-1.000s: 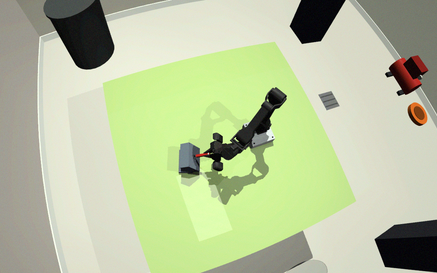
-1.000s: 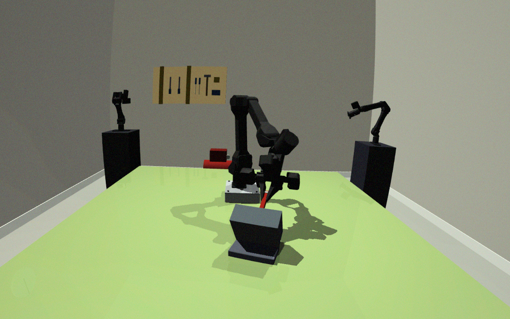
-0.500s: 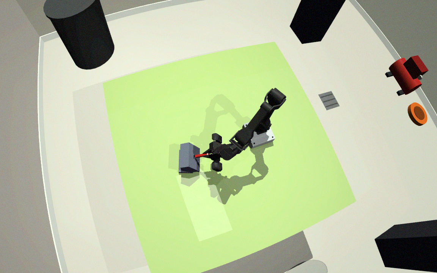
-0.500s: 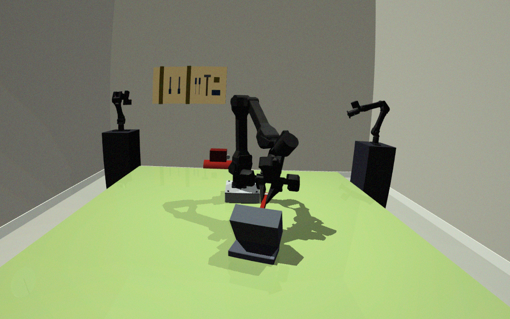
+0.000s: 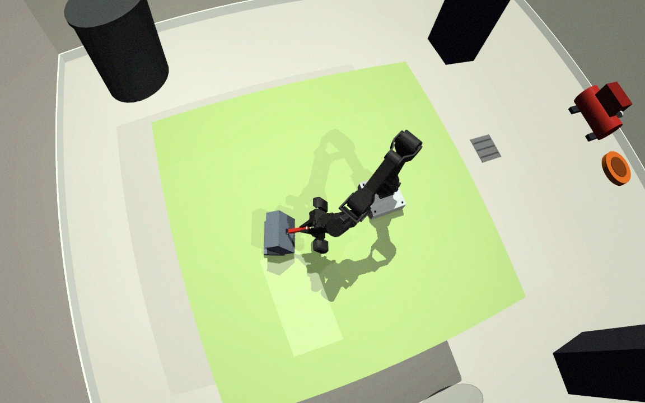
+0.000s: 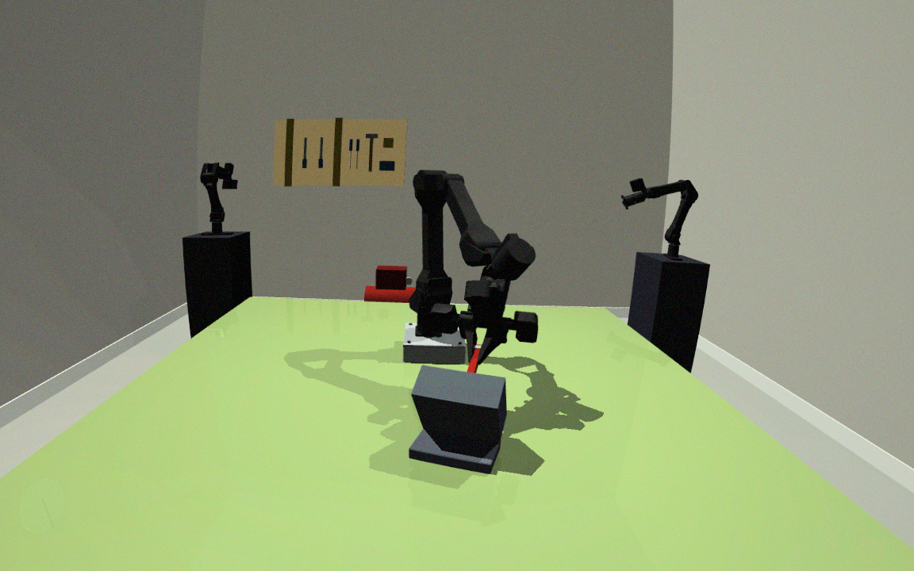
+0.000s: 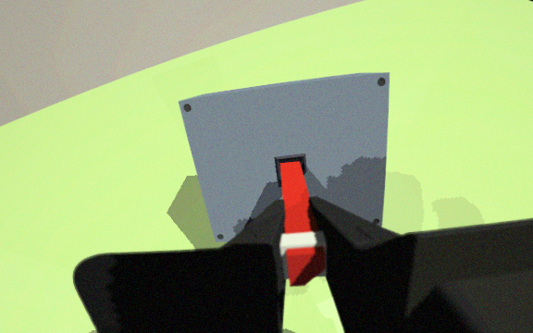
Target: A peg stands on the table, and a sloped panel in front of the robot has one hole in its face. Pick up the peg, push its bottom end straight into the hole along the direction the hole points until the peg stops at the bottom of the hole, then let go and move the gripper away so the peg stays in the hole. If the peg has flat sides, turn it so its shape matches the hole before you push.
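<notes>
The red square peg lies 10 mm behind my gripper tip and 10 mm above it. Also, from my gripper tip: grey sloped panel: 60 mm ahead, 20 mm to the right, 50 mm below.
</notes>
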